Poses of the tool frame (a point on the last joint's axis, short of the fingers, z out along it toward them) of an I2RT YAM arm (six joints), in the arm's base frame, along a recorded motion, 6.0 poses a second.
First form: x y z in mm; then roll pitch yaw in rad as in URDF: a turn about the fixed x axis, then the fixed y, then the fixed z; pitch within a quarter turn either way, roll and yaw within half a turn.
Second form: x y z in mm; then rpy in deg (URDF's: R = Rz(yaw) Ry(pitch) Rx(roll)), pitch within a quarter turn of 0, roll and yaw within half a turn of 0. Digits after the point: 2 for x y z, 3 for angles.
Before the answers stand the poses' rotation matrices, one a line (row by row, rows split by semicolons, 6 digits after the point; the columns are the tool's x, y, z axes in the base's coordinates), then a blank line. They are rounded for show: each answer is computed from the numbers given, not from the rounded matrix.
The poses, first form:
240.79, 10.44, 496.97, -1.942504, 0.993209, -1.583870
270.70, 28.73, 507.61, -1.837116, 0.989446, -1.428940
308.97, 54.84, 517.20, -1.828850, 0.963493, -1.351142
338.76, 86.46, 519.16, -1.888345, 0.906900, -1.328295
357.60, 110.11, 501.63, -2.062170, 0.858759, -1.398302
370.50, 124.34, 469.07, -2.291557, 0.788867, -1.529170
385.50, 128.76, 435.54, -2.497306, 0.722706, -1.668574
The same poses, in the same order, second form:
-0.007138 -0.352971 0.935607; -0.545958 0.785251 0.292082; -0.837782 -0.508717 -0.198313
0.077640 -0.374529 0.923959; -0.543637 0.760952 0.354135; -0.835722 -0.529793 -0.144528
0.124341 -0.422074 0.897994; -0.556944 0.719316 0.415209; -0.821190 -0.551760 -0.145631
0.147967 -0.482774 0.863154; -0.598161 0.651349 0.466849; -0.787597 -0.585383 -0.192398
0.112146 -0.579399 0.807292; -0.643681 0.576573 0.503228; -0.757032 -0.576073 -0.308288
0.029324 -0.681569 0.731166; -0.704039 0.505166 0.499135; -0.709555 -0.529406 -0.465038
-0.073218 -0.756928 0.649384; -0.746436 0.473420 0.467661; -0.661417 -0.450482 -0.599661

240.79, 10.44, 496.97, -111.297, 56.907, -90.749
270.70, 28.73, 507.61, -105.259, 56.691, -81.872
308.97, 54.84, 517.20, -104.785, 55.204, -77.415
338.76, 86.46, 519.16, -108.194, 51.962, -76.106
357.60, 110.11, 501.63, -118.154, 49.203, -80.117
370.50, 124.34, 469.07, -131.297, 45.199, -87.615
385.50, 128.76, 435.54, -143.085, 41.408, -95.602

